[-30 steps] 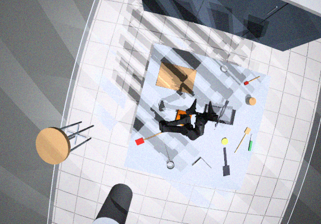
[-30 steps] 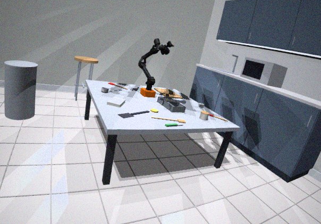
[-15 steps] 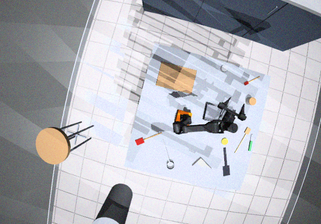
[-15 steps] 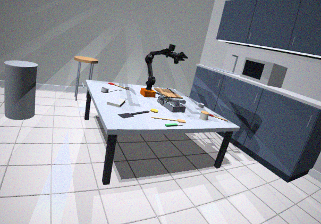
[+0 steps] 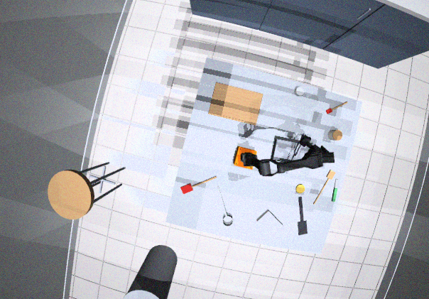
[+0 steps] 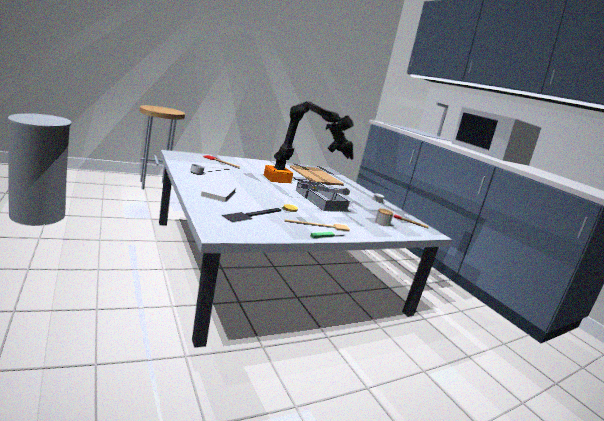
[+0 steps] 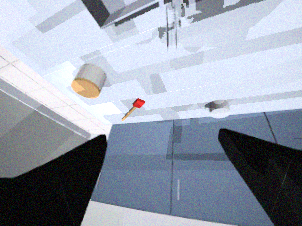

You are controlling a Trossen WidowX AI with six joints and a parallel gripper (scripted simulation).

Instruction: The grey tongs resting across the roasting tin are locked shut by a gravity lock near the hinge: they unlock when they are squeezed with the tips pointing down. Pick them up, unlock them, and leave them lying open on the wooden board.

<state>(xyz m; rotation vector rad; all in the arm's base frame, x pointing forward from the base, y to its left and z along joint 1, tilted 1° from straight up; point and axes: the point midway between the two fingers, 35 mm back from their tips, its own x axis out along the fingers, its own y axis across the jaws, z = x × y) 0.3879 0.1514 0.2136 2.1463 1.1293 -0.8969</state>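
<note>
Right now my gripper tip is 23 cm above the roasting tin, 11 cm to the left of it and 4 cm past it. Round my gripper tip: yellow disc (38 cm to the right, 25 cm below, 7 cm ahead); wood-topped cup (29 cm ahead, 22 cm below, 6 cm to the left); wooden board (50 cm behind, 25 cm below, 21 cm to the left).
</note>
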